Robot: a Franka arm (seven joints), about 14 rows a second.
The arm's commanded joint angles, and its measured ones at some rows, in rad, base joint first. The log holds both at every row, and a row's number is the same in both.
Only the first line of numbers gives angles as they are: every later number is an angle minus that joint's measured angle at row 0.
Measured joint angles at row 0:
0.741, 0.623, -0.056, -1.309, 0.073, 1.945, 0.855
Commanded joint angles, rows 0 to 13:
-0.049, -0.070, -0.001, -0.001, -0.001, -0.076, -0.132
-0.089, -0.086, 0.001, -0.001, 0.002, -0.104, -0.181
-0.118, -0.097, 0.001, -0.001, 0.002, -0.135, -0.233
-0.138, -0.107, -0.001, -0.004, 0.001, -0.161, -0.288
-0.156, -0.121, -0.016, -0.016, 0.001, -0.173, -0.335
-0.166, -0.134, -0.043, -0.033, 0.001, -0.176, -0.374
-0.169, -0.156, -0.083, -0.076, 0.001, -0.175, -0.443
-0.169, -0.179, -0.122, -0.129, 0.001, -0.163, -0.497
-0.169, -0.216, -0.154, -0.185, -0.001, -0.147, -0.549
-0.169, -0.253, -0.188, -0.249, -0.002, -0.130, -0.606
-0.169, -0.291, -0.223, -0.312, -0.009, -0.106, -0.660
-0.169, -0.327, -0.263, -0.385, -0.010, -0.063, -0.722
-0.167, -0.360, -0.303, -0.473, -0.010, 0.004, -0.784
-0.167, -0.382, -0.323, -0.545, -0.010, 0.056, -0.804
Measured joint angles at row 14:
-0.178, -0.269, -0.287, -0.336, 0.000, -0.054, -0.739
